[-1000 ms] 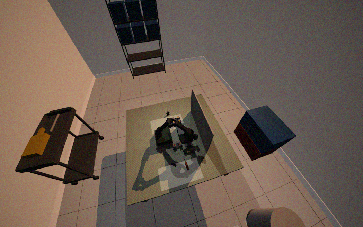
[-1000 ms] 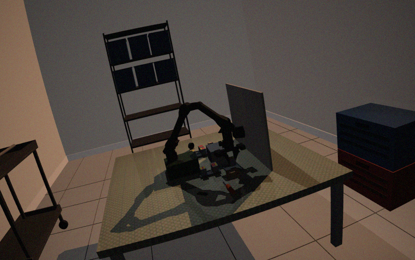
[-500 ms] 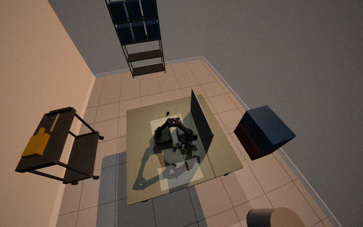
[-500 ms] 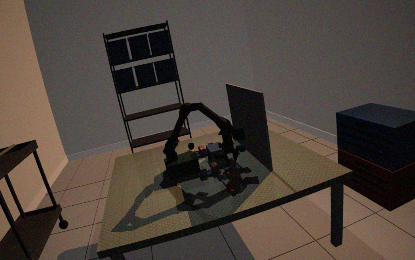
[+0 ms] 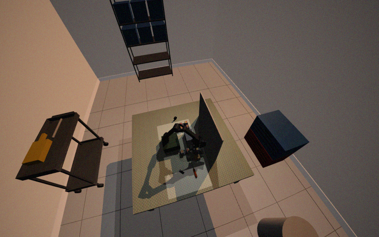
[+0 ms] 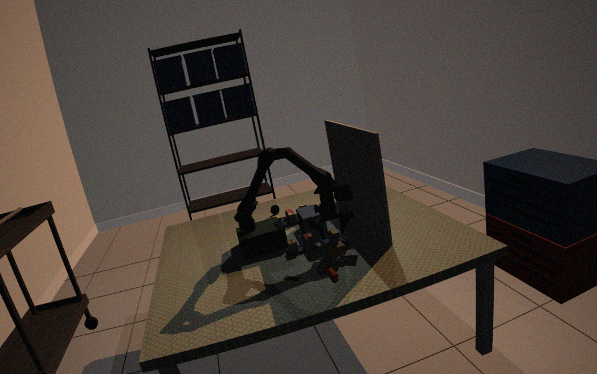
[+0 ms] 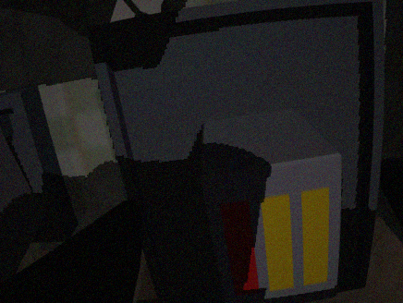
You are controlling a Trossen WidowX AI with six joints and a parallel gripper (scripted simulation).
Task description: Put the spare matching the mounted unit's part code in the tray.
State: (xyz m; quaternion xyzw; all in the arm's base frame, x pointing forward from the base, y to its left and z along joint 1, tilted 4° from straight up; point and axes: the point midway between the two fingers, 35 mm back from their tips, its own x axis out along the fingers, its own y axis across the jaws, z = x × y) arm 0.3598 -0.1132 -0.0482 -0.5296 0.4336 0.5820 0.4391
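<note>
Now: gripper tip 10 mm below the spare block. Also, from my gripper tip: grey tray: 20 mm below; then grey mounted unit: 180 mm to the left, 80 mm behind, 30 mm above; then brown block: 100 mm to the right, 10 mm below, 10 mm behind.
</note>
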